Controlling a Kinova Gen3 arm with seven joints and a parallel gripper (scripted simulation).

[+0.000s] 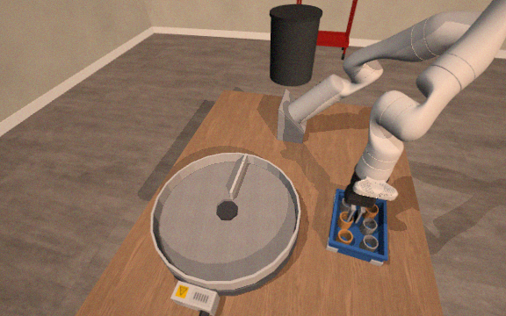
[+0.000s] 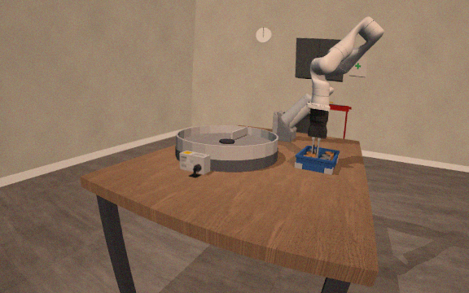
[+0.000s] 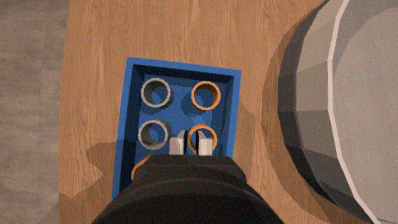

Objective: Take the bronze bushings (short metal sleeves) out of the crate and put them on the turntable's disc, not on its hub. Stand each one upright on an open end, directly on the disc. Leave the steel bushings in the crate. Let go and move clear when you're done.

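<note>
The blue crate is 2 cm to the left of my hand and 4 cm below it. Also, from my hand: grey turntable disc 8 cm ahead, 36 cm to the right, 1 cm below.
</note>
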